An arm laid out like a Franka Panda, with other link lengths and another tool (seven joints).
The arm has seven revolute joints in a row. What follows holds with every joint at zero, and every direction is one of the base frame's. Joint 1 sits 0.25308 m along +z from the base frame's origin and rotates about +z. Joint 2 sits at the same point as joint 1 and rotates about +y. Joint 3 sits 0.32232 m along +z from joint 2 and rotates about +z. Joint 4 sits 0.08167 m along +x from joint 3 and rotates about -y. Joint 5 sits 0.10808 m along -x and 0.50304 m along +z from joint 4 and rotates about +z. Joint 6 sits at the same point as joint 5 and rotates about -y. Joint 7 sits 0.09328 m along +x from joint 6 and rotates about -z. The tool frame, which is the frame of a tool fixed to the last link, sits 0.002 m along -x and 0.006 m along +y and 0.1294 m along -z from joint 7; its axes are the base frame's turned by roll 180, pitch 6.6 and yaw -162.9 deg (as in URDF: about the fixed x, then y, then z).
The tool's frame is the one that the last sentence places.
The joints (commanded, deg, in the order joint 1, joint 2, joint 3, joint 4, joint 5, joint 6, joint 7), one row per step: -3.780 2.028 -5.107 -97.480 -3.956 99.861 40.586; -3.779 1.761 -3.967 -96.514 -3.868 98.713 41.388; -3.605 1.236 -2.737 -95.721 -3.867 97.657 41.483; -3.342 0.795 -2.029 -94.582 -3.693 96.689 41.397; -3.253 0.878 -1.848 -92.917 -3.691 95.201 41.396; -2.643 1.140 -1.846 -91.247 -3.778 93.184 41.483; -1.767 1.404 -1.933 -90.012 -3.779 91.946 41.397; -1.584 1.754 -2.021 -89.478 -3.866 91.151 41.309; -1.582 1.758 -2.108 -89.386 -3.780 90.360 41.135; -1.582 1.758 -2.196 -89.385 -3.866 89.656 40.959; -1.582 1.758 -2.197 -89.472 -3.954 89.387 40.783; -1.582 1.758 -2.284 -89.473 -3.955 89.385 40.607; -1.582 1.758 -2.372 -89.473 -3.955 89.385 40.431; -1.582 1.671 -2.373 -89.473 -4.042 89.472 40.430; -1.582 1.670 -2.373 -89.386 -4.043 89.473 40.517
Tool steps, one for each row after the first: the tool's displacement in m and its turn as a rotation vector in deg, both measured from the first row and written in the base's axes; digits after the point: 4 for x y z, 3 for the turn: 0.0002 0.0139 0.0116 0.118 -0.159 0.249; -0.0009 0.0309 0.0246 0.141 -0.431 1.487; -0.0022 0.0430 0.0404 0.269 -1.055 2.462; -0.0031 0.0462 0.0546 0.254 -1.151 2.638; -0.0044 0.0534 0.0656 0.221 -0.544 3.035; -0.0044 0.0629 0.0733 0.236 -0.272 3.828; -0.0040 0.0638 0.0734 0.194 0.350 3.958; -0.0058 0.0630 0.0730 0.346 1.052 3.991; -0.0075 0.0618 0.0719 0.332 1.770 4.030; -0.0083 0.0616 0.0705 0.283 2.145 4.186; -0.0083 0.0606 0.0705 0.285 2.160 4.274; -0.0084 0.0595 0.0705 0.288 2.172 4.361; -0.0087 0.0593 0.0717 0.186 2.008 4.368; -0.0086 0.0593 0.0726 0.174 1.914 4.281
